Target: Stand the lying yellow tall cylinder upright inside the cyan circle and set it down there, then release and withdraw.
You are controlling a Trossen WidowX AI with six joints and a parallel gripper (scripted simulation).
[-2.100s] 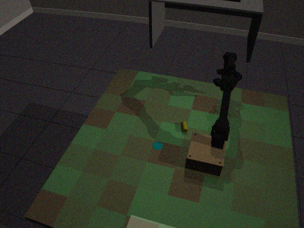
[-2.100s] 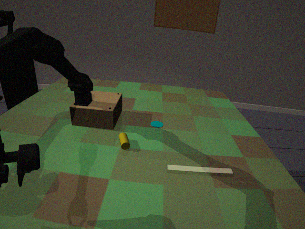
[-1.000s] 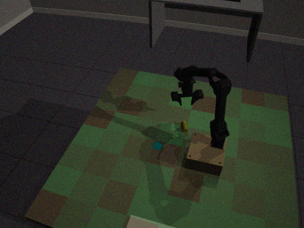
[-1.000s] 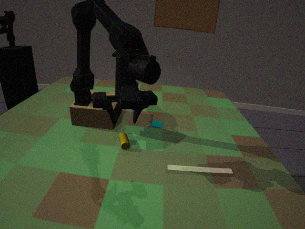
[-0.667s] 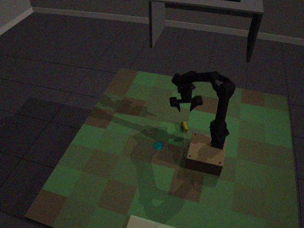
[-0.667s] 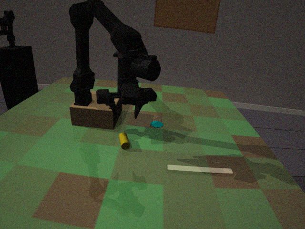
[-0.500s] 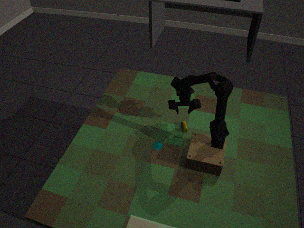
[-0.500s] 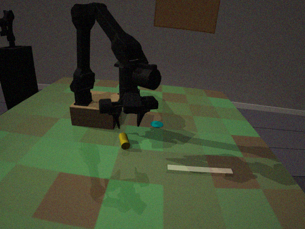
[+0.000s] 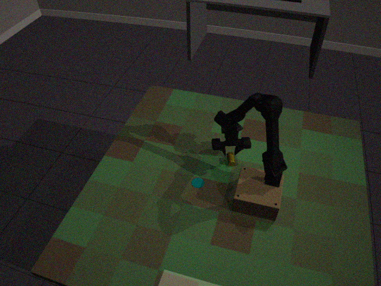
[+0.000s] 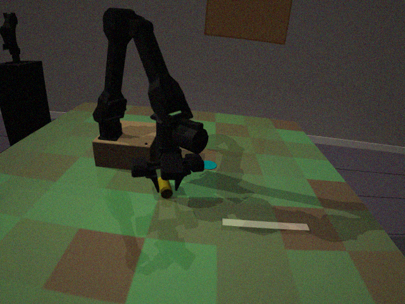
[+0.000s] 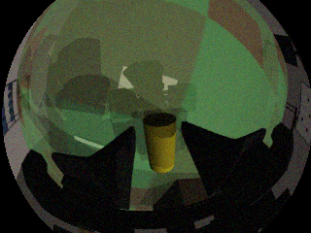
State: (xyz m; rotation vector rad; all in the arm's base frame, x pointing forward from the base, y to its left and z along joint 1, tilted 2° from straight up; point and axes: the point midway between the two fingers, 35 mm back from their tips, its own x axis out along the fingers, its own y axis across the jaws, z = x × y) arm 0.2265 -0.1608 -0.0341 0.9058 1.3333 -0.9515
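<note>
The cyan circle lies 20 cm to the left of my gripper tip, 11 cm ahead of it and 2 cm below it. From my gripper tip the other things lie so: yellow tall cylinder 2 cm to the left, 1 cm behind.
</note>
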